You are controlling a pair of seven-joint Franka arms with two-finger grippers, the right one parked.
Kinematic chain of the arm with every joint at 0, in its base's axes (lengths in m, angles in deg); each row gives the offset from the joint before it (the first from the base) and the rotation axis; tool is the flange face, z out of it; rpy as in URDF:
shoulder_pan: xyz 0 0 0.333 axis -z
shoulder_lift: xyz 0 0 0 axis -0.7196 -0.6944 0
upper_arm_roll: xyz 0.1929 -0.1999 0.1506 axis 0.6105 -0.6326 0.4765
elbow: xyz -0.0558 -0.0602 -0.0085 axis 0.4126 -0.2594 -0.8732
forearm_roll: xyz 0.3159 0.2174 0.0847 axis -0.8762 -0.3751 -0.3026
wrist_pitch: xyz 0 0 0 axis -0.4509 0.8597 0.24
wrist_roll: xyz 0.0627 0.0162 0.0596 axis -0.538 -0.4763 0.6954
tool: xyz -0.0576 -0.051 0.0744 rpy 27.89 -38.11 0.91
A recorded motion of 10 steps. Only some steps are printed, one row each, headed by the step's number.
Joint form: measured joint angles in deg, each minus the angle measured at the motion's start. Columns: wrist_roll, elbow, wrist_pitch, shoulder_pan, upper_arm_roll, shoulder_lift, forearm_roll.
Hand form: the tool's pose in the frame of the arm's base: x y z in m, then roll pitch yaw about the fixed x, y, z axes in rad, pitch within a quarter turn. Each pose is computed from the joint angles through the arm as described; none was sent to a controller.
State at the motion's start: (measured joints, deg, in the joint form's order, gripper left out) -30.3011 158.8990 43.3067 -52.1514 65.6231 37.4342 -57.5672
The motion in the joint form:
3: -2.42 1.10 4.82 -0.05 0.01 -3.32 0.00
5: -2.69 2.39 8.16 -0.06 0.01 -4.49 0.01
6: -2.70 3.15 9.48 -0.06 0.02 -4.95 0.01
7: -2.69 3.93 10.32 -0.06 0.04 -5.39 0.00
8: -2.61 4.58 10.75 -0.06 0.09 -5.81 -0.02
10: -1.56 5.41 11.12 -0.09 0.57 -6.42 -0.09
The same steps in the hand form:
3: 0.6410 -0.1033 0.3209 -3.0572 0.1659 0.5486
5: 0.6414 -0.1049 0.3024 -3.0740 0.1593 0.5510
6: 0.6401 -0.1056 0.2934 -3.0779 0.1599 0.5502
7: 0.6375 -0.1060 0.2838 -3.0758 0.1664 0.5496
8: 0.6347 -0.1058 0.2750 -3.0702 0.1759 0.5485
10: 0.6312 -0.1010 0.2622 -3.0596 0.1908 0.5378

